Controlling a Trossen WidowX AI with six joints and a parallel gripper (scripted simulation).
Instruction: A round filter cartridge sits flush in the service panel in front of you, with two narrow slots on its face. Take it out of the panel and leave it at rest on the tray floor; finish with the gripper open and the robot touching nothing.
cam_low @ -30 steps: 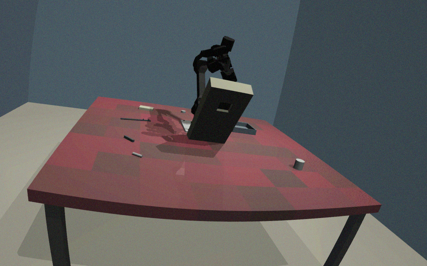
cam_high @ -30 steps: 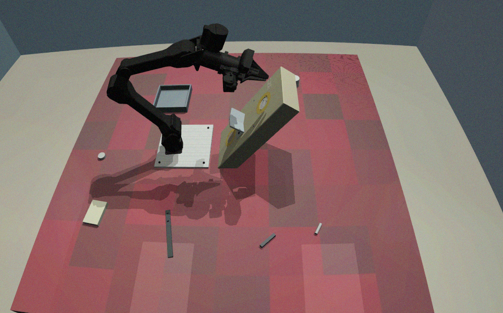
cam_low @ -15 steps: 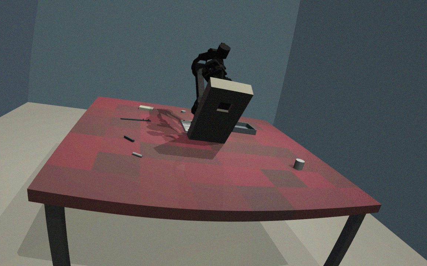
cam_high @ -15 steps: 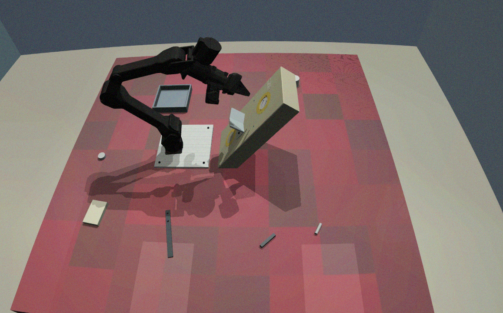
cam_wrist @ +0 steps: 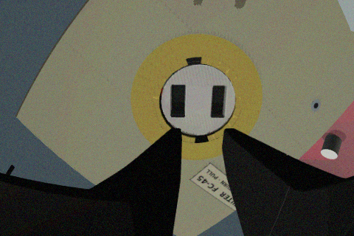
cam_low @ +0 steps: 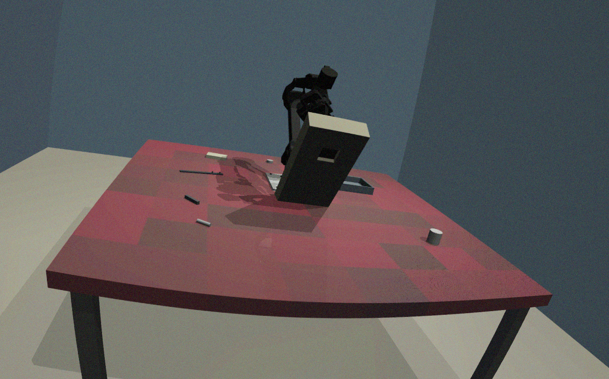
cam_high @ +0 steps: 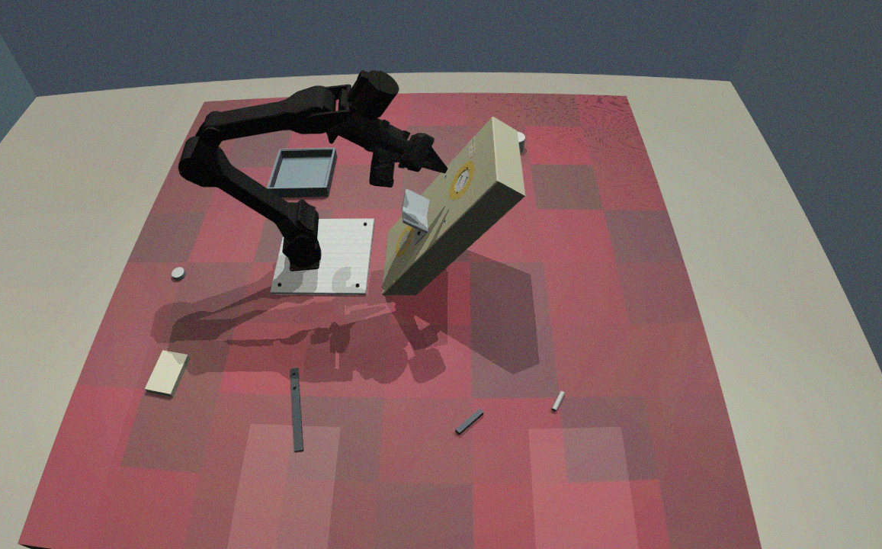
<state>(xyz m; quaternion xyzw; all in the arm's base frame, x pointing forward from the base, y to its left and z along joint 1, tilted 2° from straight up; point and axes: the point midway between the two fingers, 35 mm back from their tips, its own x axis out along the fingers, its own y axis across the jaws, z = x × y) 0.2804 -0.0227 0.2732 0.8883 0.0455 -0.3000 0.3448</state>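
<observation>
Right now the round filter cartridge is 5 cm ahead of my gripper tip and 4 cm below it. From my gripper tip the other things lie so: beige service panel: 11 cm below; then short bar: 38 cm to the right, 26 cm below; then grey shelf: 5 cm behind, 1 cm to the left, 13 cm below.
</observation>
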